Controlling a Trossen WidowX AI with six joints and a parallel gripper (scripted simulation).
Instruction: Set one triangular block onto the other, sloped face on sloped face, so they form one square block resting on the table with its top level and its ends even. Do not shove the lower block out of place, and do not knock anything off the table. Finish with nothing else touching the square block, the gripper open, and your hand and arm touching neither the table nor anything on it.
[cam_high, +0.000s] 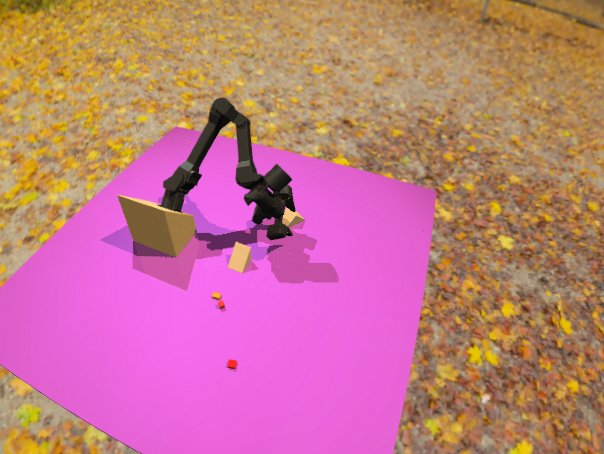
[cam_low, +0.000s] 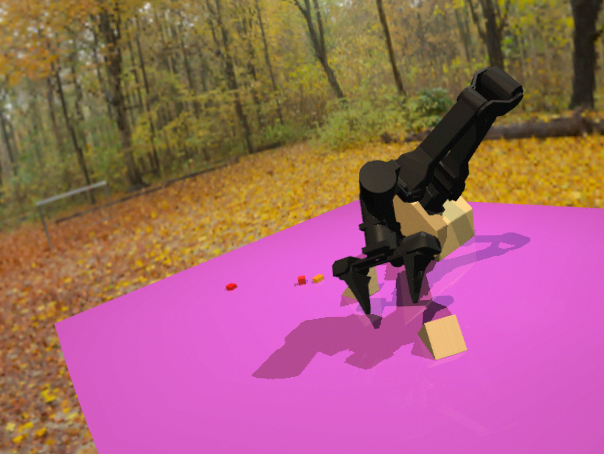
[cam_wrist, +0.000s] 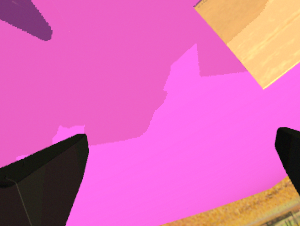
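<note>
Now: the triangular block 7 cm to the left of my gripper tip, 4 cm below it and 4 cm behind it. The rest, counted from my gripper tip: tan wooden square block 18 cm to the right, 9 cm behind, 5 cm below; then orange piece 34 cm to the right, 8 cm behind, 6 cm below.
</note>
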